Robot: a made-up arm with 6 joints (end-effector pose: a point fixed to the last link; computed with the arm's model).
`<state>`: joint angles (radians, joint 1 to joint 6).
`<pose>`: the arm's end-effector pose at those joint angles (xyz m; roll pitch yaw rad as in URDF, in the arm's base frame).
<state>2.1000 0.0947 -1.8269 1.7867 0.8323 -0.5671</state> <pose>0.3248 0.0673 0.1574 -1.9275 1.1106 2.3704</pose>
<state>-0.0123 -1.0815 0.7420 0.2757 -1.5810 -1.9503</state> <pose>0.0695 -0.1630 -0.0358 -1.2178 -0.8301 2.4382</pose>
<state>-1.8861 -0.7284 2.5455 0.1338 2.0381 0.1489</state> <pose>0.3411 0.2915 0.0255 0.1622 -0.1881 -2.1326</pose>
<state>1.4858 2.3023 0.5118 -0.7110 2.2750 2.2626</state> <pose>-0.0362 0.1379 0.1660 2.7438 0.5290 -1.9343</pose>
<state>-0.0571 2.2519 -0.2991 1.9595 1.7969 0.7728</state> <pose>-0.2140 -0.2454 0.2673 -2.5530 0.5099 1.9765</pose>
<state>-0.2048 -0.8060 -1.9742 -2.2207 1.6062 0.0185</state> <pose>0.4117 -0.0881 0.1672 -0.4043 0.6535 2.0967</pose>
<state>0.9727 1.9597 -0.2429 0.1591 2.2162 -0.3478</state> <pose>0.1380 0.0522 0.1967 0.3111 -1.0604 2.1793</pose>
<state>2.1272 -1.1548 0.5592 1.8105 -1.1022 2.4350</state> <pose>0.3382 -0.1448 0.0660 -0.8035 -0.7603 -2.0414</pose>
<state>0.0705 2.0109 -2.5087 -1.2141 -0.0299 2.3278</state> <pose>-0.1578 -0.0981 0.4039 0.7597 -0.4702 2.4102</pose>
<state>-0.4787 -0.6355 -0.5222 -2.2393 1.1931 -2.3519</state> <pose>0.4889 -0.0271 0.1537 -1.0987 0.2547 -1.1283</pose>
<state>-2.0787 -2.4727 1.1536 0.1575 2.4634 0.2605</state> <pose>-0.1990 0.1081 -0.1582 1.2584 -1.4816 -1.1133</pose>
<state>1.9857 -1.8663 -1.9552 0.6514 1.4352 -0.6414</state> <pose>-0.0618 -0.1909 0.0704 -2.9033 -0.0632 0.7196</pose>
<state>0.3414 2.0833 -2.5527 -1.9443 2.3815 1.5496</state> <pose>-0.2792 0.1313 0.3024 -0.8820 -0.3108 -1.2147</pose>
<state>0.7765 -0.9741 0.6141 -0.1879 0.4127 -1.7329</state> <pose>0.1118 -0.0474 0.1951 -0.1367 -0.4679 -0.0023</pose>
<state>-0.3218 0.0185 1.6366 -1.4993 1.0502 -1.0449</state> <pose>0.2901 -0.3099 0.3449 0.3299 0.2743 0.7153</pose>
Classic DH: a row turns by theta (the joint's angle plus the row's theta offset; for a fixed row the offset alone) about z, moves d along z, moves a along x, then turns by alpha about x. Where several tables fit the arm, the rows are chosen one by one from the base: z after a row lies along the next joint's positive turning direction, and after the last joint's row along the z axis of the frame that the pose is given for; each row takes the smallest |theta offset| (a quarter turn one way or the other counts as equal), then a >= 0, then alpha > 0; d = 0 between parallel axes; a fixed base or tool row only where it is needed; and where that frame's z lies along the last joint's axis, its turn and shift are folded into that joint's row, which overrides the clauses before.
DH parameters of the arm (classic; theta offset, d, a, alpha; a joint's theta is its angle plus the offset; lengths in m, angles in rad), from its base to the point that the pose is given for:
base (fixed): -1.5708 0.0361 0 1.5708
joint 1: 1.5708 -0.0794 0.0494 1.5708
joint 2: -1.5708 0.0965 0.2437 -1.5708
joint 3: 0 0.1222 -0.02 1.5708
joint 4: -1.5708 -0.0759 0.1177 -1.5708
joint 5: 0 -0.1029 -0.0627 -1.5708
joint 6: 1.5708 0.0269 0.0574 -1.5708
tool (fixed): 3.1416 0.1026 0 0

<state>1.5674 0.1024 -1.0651 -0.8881 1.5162 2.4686</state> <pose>0.3256 0.1360 0.0292 1.6693 0.8543 1.2108</pose>
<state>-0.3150 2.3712 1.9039 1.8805 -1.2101 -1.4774</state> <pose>0.0384 -0.0087 0.1803 -0.5600 0.7650 -0.6836</pose>
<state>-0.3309 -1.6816 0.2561 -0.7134 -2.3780 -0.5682</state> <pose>0.1798 -0.0875 0.1551 0.0299 0.0227 2.6282</pose>
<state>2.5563 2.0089 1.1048 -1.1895 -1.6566 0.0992</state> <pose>-0.0721 0.0985 0.2255 0.9687 0.7511 0.1375</pose>
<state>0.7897 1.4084 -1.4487 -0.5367 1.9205 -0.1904</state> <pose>0.0136 0.2401 0.0772 2.8374 -0.4885 -0.9158</pose>
